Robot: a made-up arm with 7 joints. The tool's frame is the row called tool. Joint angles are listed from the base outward. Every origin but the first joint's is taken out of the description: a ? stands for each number. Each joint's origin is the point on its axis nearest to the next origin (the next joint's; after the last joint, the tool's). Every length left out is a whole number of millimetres.
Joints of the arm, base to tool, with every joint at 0 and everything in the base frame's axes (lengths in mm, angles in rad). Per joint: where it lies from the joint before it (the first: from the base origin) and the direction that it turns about. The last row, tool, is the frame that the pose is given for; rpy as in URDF.
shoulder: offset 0 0 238 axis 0 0 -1
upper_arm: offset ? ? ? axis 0 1 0
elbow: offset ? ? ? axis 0 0 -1
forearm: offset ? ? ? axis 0 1 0
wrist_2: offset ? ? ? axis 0 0 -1
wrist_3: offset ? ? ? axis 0 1 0
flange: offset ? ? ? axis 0 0 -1
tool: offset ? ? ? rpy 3.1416 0 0
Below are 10 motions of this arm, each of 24 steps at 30 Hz.
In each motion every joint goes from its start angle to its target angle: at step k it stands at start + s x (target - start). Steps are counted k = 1, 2, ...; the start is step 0. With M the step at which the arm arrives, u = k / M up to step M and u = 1 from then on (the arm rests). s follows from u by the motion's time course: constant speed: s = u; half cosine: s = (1 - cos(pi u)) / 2; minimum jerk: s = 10 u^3 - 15 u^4 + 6 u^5.
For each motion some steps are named. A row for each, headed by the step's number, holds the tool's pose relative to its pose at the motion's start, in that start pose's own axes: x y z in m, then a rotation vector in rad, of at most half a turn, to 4 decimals.
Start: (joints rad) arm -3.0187 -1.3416 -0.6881 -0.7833 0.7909 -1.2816 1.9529
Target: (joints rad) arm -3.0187 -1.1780 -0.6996 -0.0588 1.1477 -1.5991 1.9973
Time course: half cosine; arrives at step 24
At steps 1, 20, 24:
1: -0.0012 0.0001 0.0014 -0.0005 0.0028 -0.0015
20: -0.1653 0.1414 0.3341 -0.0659 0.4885 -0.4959
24: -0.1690 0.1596 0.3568 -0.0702 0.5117 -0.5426

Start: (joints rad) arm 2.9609 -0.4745 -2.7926 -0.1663 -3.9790 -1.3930 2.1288
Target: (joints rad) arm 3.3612 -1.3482 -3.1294 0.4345 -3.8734 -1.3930 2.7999
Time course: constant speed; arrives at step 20
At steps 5, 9, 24:
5: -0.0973 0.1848 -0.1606 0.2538 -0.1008 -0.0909
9: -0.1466 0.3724 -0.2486 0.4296 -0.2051 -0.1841
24: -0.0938 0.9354 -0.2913 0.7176 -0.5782 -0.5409

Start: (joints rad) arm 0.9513 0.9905 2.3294 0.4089 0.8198 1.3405 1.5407
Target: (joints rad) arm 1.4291 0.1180 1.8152 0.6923 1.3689 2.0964 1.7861
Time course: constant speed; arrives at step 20
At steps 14, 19, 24:
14: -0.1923 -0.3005 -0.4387 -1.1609 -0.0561 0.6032
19: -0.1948 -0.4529 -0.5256 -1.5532 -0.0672 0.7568
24: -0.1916 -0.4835 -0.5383 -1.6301 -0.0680 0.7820

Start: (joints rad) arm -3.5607 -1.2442 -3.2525 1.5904 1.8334 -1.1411 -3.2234
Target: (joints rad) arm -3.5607 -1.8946 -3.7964 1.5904 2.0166 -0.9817 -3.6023
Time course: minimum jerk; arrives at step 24
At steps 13, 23, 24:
13: -0.0351 0.1382 -0.1876 0.1818 -0.2908 -0.4328
23: -0.0078 0.2343 -0.2930 0.2807 -0.5016 -0.7344
24: -0.0077 0.2344 -0.2932 0.2808 -0.5019 -0.7349

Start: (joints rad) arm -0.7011 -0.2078 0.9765 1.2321 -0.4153 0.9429 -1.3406
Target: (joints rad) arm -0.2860 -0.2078 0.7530 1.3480 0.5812 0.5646 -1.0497
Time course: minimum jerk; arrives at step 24
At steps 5, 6, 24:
5: -0.0073 0.0011 0.0022 -0.0097 0.0675 0.0528
6: -0.0116 0.0017 0.0037 -0.0147 0.1080 0.0855
24: -0.0853 0.0084 0.0572 0.0694 0.9311 0.9604

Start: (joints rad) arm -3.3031 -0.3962 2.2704 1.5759 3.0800 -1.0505 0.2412
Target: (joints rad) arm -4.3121 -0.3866 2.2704 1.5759 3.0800 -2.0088 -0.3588
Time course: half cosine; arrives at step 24
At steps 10, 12, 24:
10: -0.0060 0.1899 -0.0581 0.0839 0.4710 0.1355
12: -0.0233 0.2533 -0.0703 0.0588 0.6353 0.1920
24: -0.1450 0.4635 -0.0779 -0.2967 1.1656 0.4609

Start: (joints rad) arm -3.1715 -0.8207 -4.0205 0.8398 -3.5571 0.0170 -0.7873
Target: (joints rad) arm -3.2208 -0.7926 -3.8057 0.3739 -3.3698 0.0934 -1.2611
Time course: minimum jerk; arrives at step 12
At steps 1, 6, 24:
1: 0.0006 0.0010 0.0000 0.0023 -0.0016 -0.0007
6: 0.0471 0.1040 0.0120 0.2404 -0.1266 -0.0608
24: 0.0722 0.2110 0.0510 0.5077 -0.1892 -0.1065

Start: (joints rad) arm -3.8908 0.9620 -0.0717 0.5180 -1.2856 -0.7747 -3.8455
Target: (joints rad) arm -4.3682 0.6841 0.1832 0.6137 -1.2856 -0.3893 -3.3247
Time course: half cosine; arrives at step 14
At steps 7, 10, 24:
7: -0.1496 0.0489 0.1235 -0.0521 0.3629 0.2332
10: -0.2197 0.0932 0.2067 -0.0320 0.5819 0.3671
24: -0.2528 0.1245 0.2567 -0.0017 0.7092 0.4418

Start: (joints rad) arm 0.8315 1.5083 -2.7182 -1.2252 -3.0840 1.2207 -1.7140
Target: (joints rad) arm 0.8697 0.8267 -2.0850 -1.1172 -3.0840 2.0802 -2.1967
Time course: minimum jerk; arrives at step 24
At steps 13, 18, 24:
13: -0.2808 0.1214 0.2120 0.1478 -0.0045 -0.7356
18: -0.4209 0.2580 0.2819 0.3003 -0.1113 -1.1322
24: -0.4614 0.3102 0.2952 0.3645 -0.1611 -1.2520

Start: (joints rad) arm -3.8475 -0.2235 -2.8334 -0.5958 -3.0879 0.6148 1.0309
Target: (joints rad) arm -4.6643 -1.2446 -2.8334 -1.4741 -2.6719 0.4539 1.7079
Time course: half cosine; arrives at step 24
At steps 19, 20, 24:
19: 0.2990 0.0366 0.2211 0.0327 0.3771 0.1956
20: 0.3143 0.0280 0.2237 0.0373 0.3939 0.2017
24: 0.3416 0.0101 0.2277 0.0472 0.4250 0.2124

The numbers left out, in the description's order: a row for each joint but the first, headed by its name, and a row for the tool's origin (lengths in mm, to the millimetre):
upper_arm: 0 -10 0
elbow: 0 0 448
forearm: 0 -18 0
wrist_2: 0 0 416
wrist_3: 0 0 0
flange: 0 0 71
tool: 0 0 0

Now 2 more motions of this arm.
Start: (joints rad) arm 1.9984 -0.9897 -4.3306 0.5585 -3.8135 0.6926 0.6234
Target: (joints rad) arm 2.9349 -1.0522 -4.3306 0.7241 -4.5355 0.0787 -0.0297
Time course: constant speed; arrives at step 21
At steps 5, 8, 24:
5: 0.1221 -0.0895 -0.0509 -0.0860 0.0039 -0.2436
8: 0.2017 -0.1413 -0.0664 -0.1229 -0.0109 -0.4053
24: 0.5670 -0.3316 0.0007 -0.0687 -0.1800 -1.1752

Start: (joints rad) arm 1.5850 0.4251 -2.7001 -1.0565 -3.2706 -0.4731 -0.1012
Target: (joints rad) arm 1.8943 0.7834 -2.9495 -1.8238 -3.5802 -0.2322 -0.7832
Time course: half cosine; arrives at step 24
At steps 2, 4, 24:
2: 0.0110 0.0025 0.0022 0.0069 -0.0228 -0.0144
4: 0.0430 0.0100 0.0099 0.0296 -0.0892 -0.0565
24: 0.4362 0.1422 0.3892 1.0108 -1.0571 -0.7576

